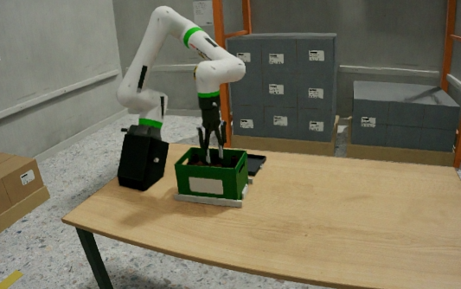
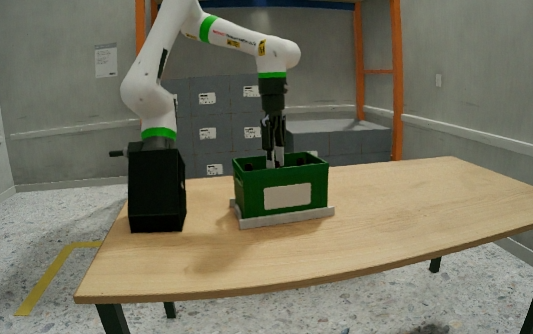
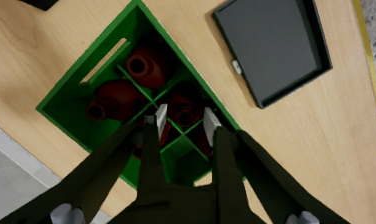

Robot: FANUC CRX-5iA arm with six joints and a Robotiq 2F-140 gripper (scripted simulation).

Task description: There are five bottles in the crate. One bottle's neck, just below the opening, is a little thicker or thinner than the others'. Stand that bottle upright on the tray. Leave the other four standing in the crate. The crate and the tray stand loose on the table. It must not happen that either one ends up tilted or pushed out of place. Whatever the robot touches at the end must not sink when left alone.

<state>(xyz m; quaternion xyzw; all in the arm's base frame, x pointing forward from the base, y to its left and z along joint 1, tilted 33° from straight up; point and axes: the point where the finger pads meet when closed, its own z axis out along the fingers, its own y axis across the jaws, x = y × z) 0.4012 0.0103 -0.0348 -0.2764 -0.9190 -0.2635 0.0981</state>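
Now: the green crate 1 cm ahead of my hand, 4 cm to the right of it and 9 cm below it. Round my hand: brown bottle (9 cm behind, 2 cm to the right, 8 cm below); then dark tray (1 cm behind, 24 cm to the left, 16 cm below).
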